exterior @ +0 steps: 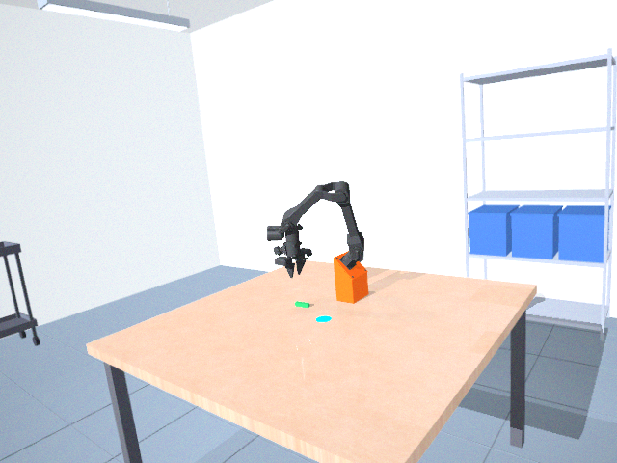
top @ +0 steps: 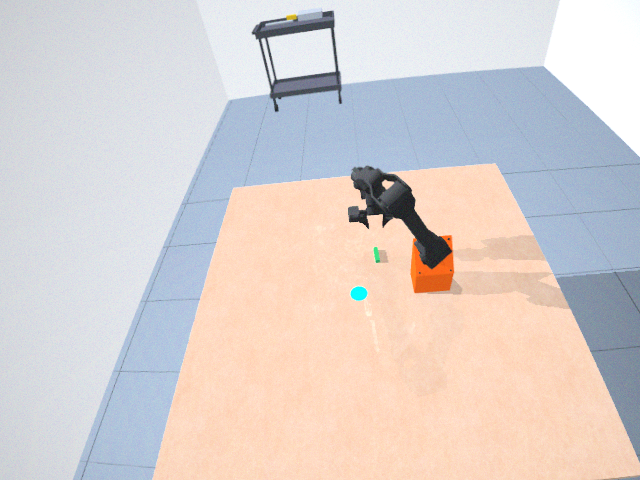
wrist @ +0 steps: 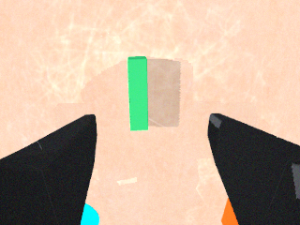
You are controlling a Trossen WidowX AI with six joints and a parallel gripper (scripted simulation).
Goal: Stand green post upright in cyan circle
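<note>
Now: gripper tip 120 mm above the green post, 20 mm to the right of it and 10 mm short of it. Round my gripper tip: cyan circle: 180 mm to the left, 130 mm below, 100 mm ahead.
</note>
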